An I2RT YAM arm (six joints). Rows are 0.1 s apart.
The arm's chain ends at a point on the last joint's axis. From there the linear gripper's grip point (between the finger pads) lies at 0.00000 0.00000 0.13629 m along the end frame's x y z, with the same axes.
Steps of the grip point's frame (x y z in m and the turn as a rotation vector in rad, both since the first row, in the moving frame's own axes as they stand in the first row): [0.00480 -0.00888 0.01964 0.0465 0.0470 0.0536]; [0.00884 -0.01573 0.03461 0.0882 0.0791 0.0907]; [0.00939 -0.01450 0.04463 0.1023 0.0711 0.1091]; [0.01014 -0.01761 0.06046 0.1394 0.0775 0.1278]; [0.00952 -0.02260 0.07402 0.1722 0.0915 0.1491]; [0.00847 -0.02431 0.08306 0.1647 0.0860 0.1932]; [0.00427 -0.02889 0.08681 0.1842 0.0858 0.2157]
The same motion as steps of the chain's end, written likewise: [-0.00177 -0.00272 0.01994 0.0465 0.0470 0.0536]; [-0.00244 -0.00424 0.03556 0.0882 0.0791 0.0907]; [-0.00101 -0.00115 0.04569 0.1023 0.0711 0.1091]; [-0.00156 0.00058 0.06219 0.1394 0.0775 0.1278]; [-0.00457 -0.00029 0.07660 0.1722 0.0915 0.1491]; [-0.00527 -0.00326 0.08540 0.1647 0.0860 0.1932]; [-0.00994 -0.00540 0.08960 0.1842 0.0858 0.2157]
